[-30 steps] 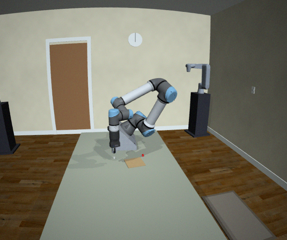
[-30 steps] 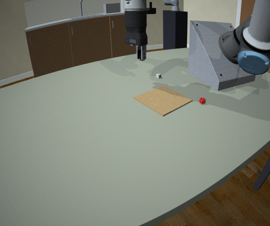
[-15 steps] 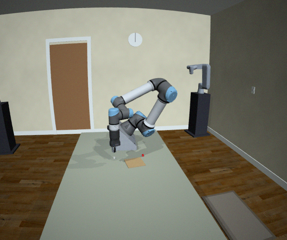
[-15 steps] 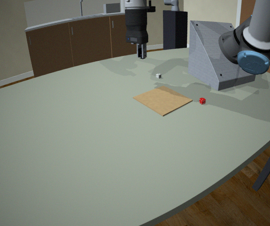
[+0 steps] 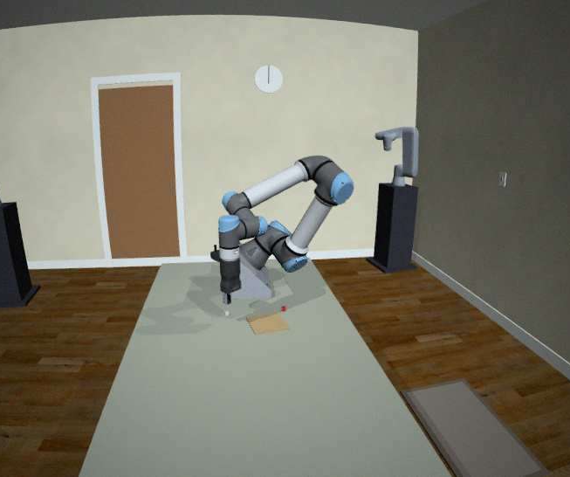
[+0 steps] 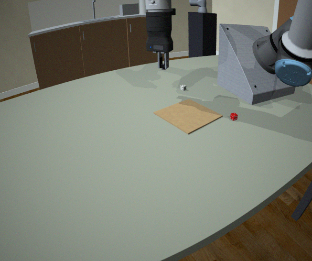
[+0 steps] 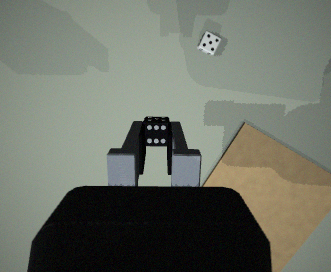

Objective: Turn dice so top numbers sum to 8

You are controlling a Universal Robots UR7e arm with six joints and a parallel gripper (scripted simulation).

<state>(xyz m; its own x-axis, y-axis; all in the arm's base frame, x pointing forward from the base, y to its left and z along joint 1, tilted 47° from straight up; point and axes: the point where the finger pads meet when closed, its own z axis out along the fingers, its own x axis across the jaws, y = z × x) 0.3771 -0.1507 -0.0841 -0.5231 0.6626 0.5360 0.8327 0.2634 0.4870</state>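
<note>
Now: hand 11 cm above the white die and 8 cm past it. From my hand the other things lie so: tan mat 15 cm to the left, 11 cm below, 3 cm ahead; then red die 25 cm to the left, 11 cm below, 7 cm behind.
</note>
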